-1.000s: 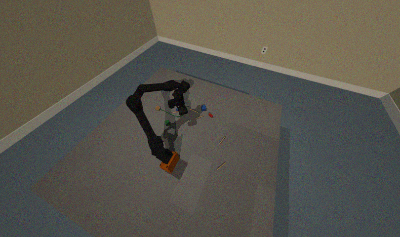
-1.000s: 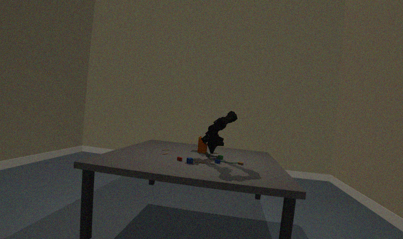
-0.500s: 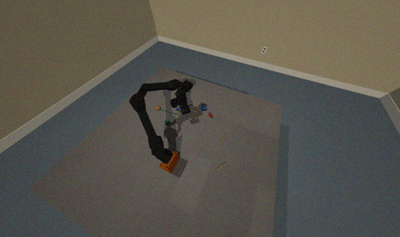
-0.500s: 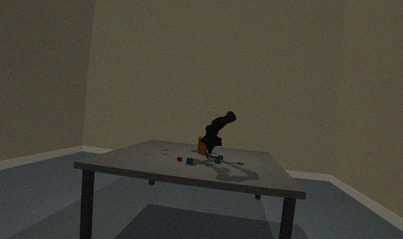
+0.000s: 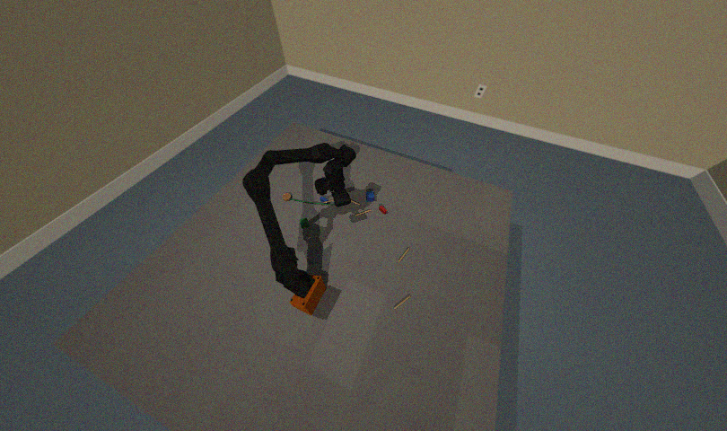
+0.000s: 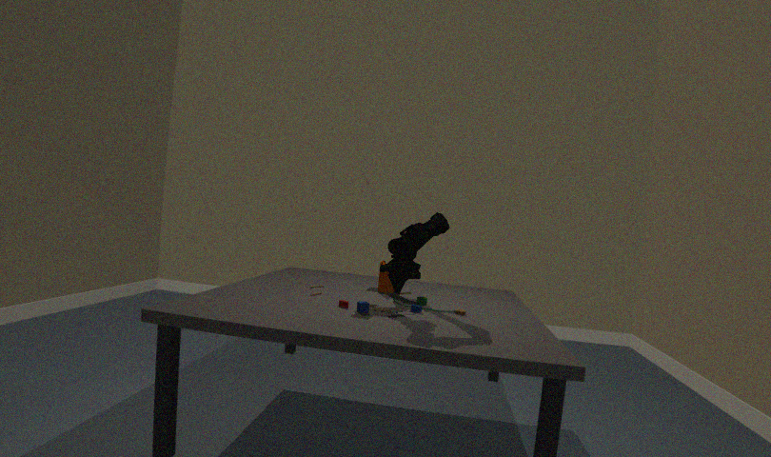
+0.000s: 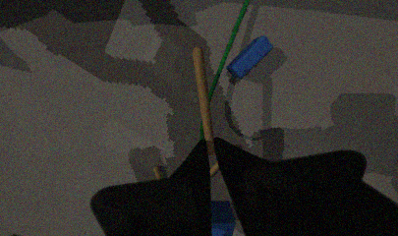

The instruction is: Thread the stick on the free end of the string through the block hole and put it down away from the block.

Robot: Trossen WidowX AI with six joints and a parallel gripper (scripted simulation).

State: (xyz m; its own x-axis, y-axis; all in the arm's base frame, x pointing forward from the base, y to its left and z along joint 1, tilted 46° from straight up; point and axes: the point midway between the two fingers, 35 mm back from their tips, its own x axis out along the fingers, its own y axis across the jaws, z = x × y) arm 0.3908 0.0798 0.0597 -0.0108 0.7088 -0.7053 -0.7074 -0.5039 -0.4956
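Right now my gripper tip is 150 mm past the green block, 90 mm to the right of it and 40 mm above it. The rest, counted from my gripper tip: red piece: 190 mm to the right, 70 mm ahead, 50 mm below; thin wooden stick: 10 mm to the left, 10 mm behind; blue block: 110 mm to the right, 110 mm ahead, 40 mm below.
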